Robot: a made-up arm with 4 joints.
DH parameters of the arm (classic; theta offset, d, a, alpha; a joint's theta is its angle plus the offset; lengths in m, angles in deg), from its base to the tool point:
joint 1: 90 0.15 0.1 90
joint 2: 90 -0.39 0 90
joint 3: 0 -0.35 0.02 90
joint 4: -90 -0.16 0.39 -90
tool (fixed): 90 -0.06 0 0
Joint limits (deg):
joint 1: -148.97..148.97
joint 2: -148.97..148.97
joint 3: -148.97..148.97
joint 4: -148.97..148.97
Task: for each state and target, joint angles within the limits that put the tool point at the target. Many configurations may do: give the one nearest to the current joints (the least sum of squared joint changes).
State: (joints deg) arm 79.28 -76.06 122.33 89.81
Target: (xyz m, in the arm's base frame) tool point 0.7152 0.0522 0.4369
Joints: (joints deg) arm 129.58 -43.92 148.97 38.64
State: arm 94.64 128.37 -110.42 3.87
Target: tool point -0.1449 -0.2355 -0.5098
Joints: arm 106.77 118.62 -105.32 -35.99
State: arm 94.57 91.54 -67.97 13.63
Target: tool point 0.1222 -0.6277 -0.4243
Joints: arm 67.78 69.53 -70.48 37.60
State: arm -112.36 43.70 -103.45 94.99
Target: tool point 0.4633 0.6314 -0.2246
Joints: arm -124.20 46.48 -138.84 102.97
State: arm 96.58 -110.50 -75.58 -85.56
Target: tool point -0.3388 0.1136 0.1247
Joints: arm 63.18 -144.79 -91.16 -104.76
